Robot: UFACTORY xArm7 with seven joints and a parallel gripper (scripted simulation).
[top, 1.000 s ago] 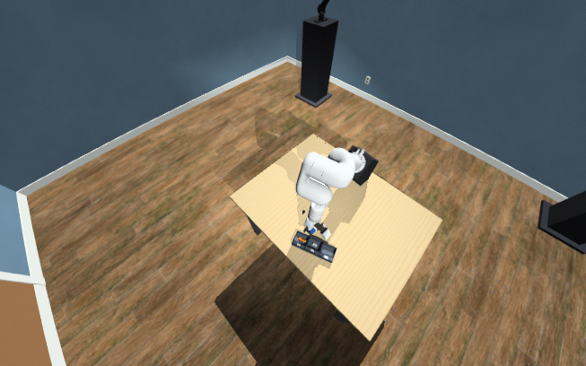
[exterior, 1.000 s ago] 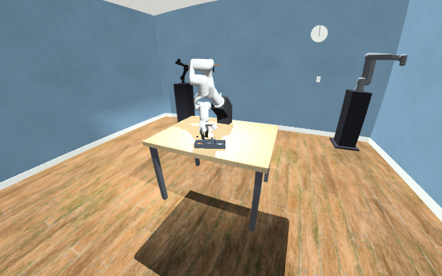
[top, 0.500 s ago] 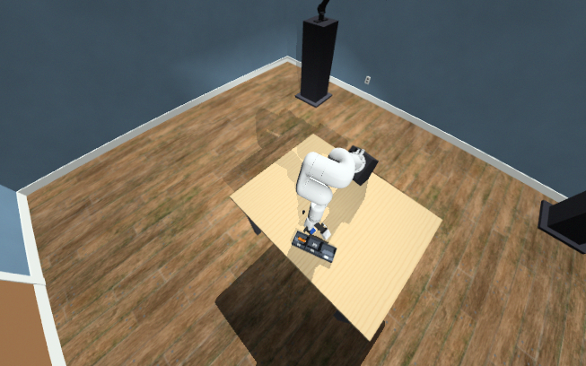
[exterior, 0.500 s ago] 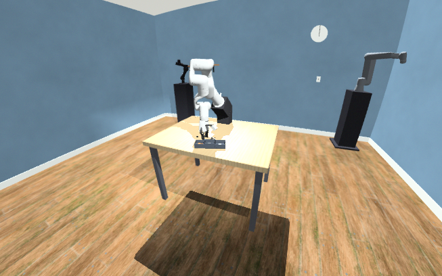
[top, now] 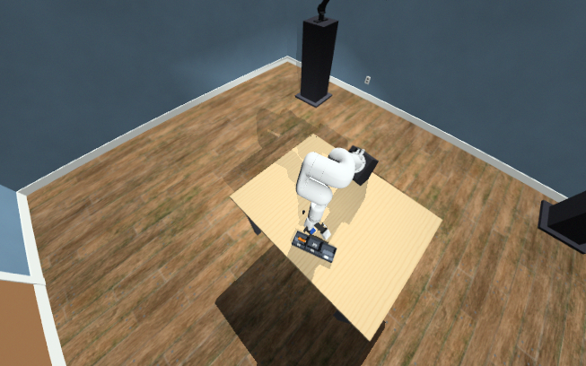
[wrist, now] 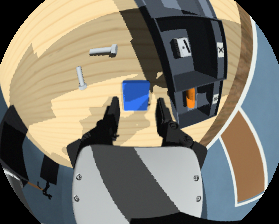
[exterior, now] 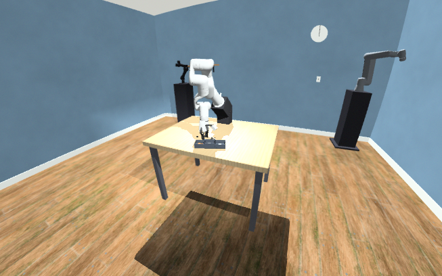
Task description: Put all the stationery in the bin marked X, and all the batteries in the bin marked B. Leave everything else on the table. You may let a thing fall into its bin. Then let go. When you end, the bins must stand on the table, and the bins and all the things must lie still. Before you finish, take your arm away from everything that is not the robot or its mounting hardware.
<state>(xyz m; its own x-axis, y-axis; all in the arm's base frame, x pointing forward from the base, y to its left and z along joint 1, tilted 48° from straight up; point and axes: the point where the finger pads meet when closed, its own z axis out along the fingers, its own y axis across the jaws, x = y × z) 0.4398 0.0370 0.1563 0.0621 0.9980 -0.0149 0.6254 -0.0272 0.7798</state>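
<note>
Right now my hand is 40 mm above the blue block. Also, from my hand: dark double bin: 70 mm ahead, 80 mm to the left, 20 mm below; then pencil sharpener: 60 mm ahead, 80 mm to the left, 30 mm below; then orange battery: 90 mm ahead, 30 mm below.
</note>
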